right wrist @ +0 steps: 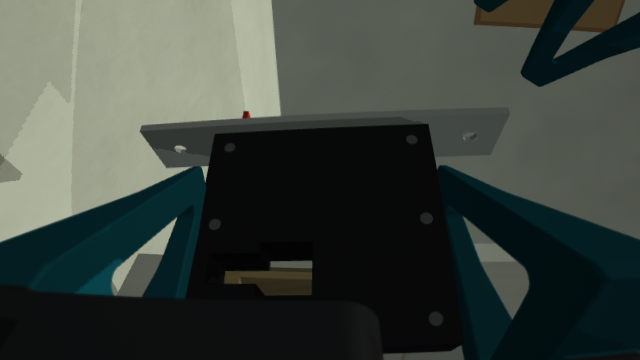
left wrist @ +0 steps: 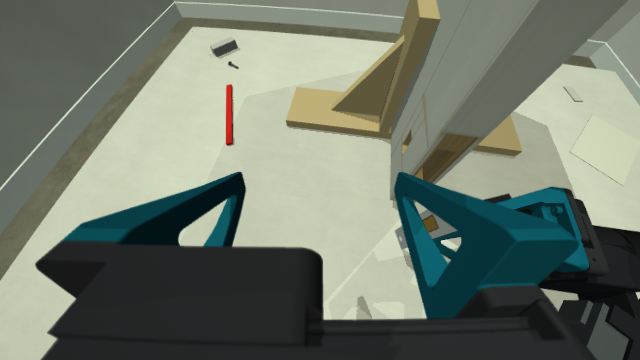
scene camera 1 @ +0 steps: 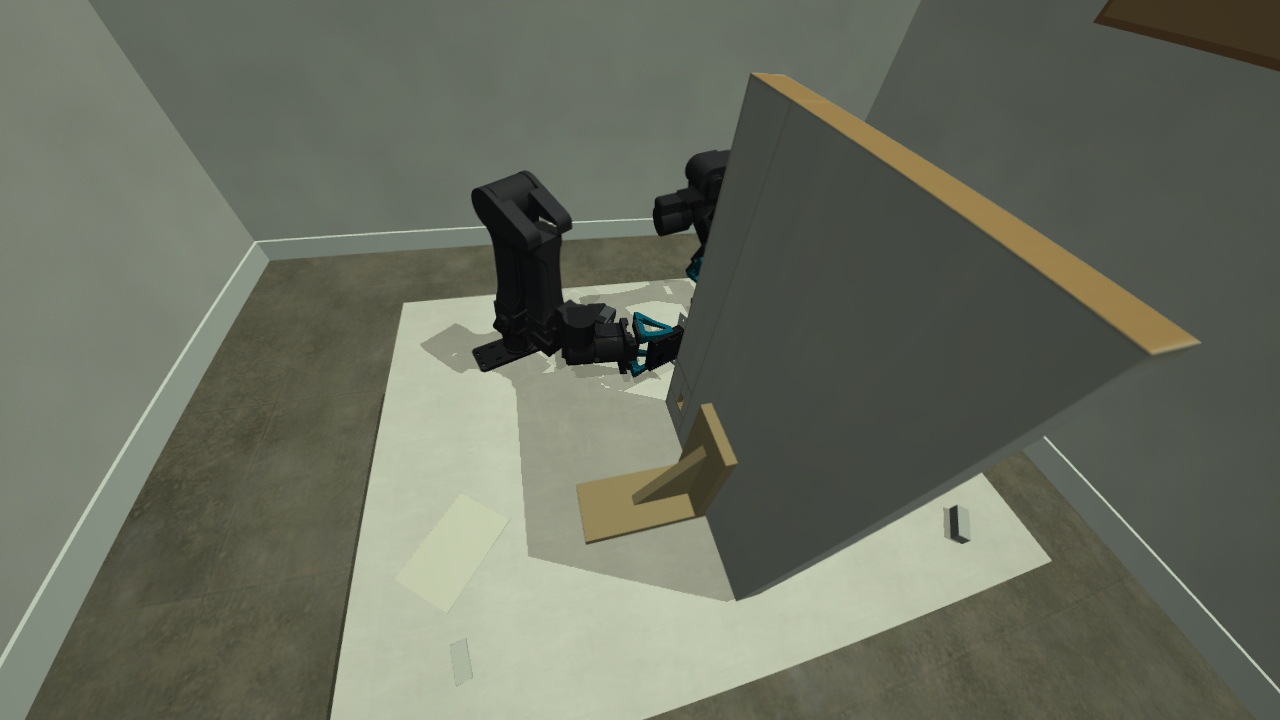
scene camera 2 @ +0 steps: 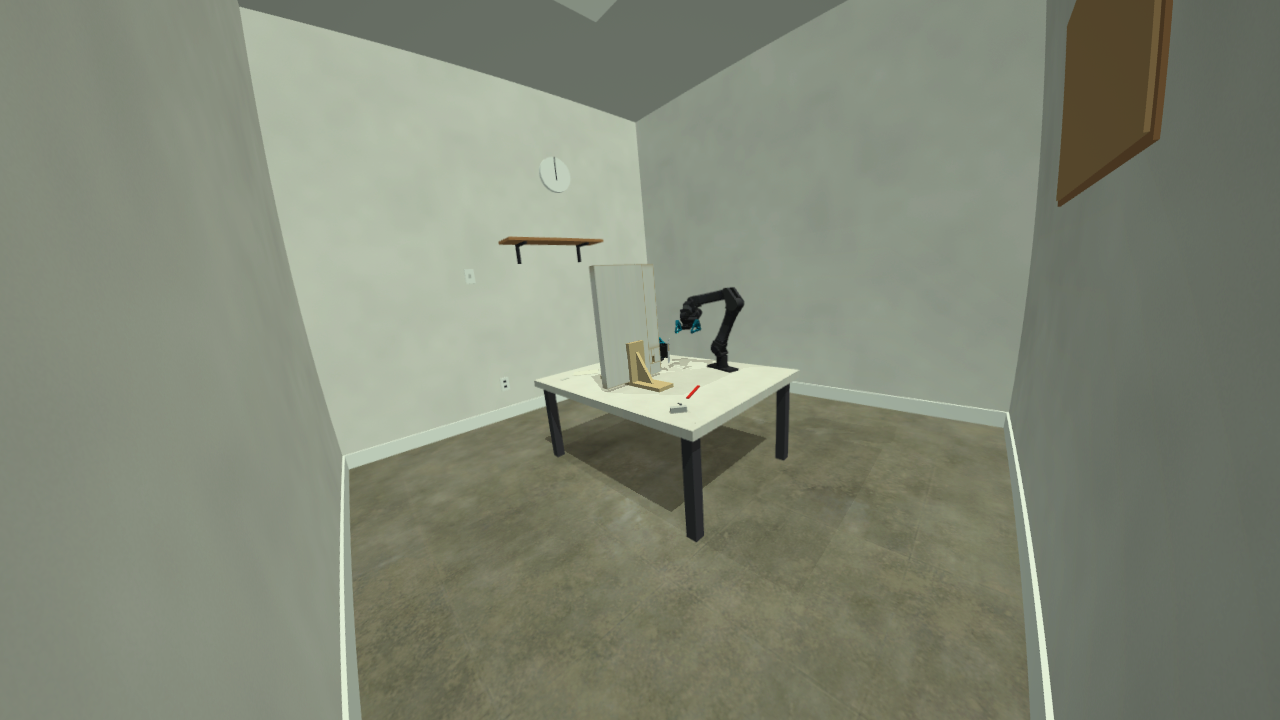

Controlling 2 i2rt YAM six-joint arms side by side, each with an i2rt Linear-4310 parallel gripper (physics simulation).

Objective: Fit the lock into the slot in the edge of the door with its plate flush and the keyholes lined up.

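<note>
The grey door (scene camera 1: 850,313) (scene camera 2: 617,313) (left wrist: 525,65) stands upright. Its edge slot (left wrist: 450,150) shows as a brown-lined opening, with a keyhole (scene camera 1: 680,401) (left wrist: 407,142) in the face. My right gripper (scene camera 1: 669,347) (right wrist: 319,181) is shut on the lock (right wrist: 320,200), a black body with a grey plate facing away from the wrist. In scene camera 1 they are near the door's edge, outside the slot; the gap is unclear. Part of the plate shows behind the left finger in the left wrist view. My left gripper (scene camera 2: 688,330) (left wrist: 319,180) is open and empty above the table, mostly hidden by the door in scene camera 1.
Wooden brackets (scene camera 1: 626,510) (scene camera 2: 657,385) (left wrist: 320,105) brace the door's foot. A red bar (scene camera 2: 692,391) (left wrist: 229,115), a dark screw-like piece (left wrist: 233,65) and a small block (scene camera 1: 957,523) (scene camera 2: 678,409) (left wrist: 225,47) lie on the table. A pale sheet (scene camera 1: 452,552) (left wrist: 605,150) lies across the door.
</note>
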